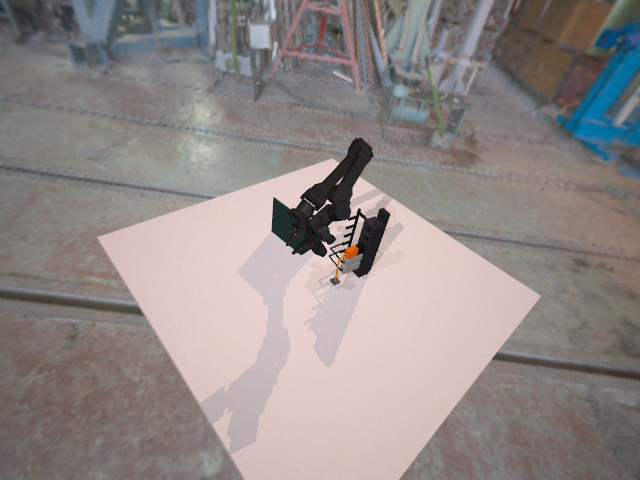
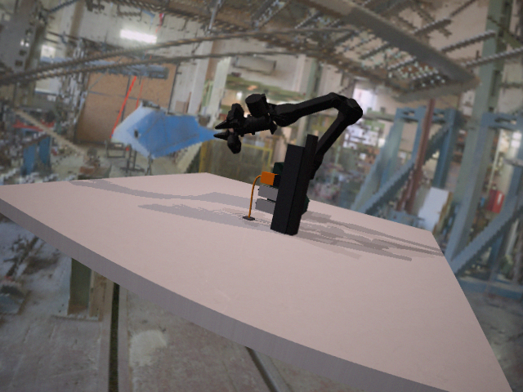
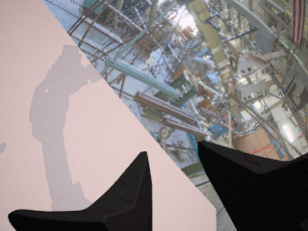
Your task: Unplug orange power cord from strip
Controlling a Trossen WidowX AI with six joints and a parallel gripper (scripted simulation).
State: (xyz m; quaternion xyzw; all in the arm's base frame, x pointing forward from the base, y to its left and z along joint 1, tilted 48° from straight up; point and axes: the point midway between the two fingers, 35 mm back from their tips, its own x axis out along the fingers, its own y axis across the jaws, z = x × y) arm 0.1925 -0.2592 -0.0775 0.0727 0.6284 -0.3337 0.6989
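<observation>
Now: gripper tip 90 mm short of the orange plug, 270 mm to the right of it and 100 mm above it.
</observation>
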